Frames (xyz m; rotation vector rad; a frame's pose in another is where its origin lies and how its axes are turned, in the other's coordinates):
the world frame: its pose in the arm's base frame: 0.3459 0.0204 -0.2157 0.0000 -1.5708 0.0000
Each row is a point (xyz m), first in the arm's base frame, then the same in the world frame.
Working: the arm's base frame: its pose in the world frame: 0.2157 -0.0204 0.3459 0.0000 1.5708 0.0000

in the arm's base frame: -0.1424 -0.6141 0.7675
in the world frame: 0.9832 -0.6345 0.4883
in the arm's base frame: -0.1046 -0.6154 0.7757
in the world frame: 0.9914 -0.6358 0.4505
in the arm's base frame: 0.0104 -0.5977 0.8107
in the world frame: 1.0264 -0.6181 0.3355
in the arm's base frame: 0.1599 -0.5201 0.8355
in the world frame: 1.0512 -0.5405 0.1860
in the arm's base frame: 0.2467 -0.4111 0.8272
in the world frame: 1.0429 -0.4315 0.0992
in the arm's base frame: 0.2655 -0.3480 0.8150
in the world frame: 1.0307 -0.3684 0.0804
